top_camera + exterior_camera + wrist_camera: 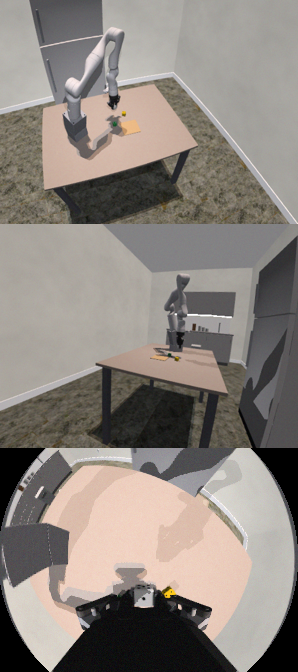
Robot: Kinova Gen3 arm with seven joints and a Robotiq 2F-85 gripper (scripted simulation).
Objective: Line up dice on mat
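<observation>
Now: the mat 17 cm to the right of my hand, 12 cm below it and 7 cm ahead of it. From my hand the other things lie so: white die right at my hand; then green die 10 cm below, 9 cm to the right, 4 cm behind; then yellow die 10 cm below, 8 cm ahead, 1 cm to the right.
</observation>
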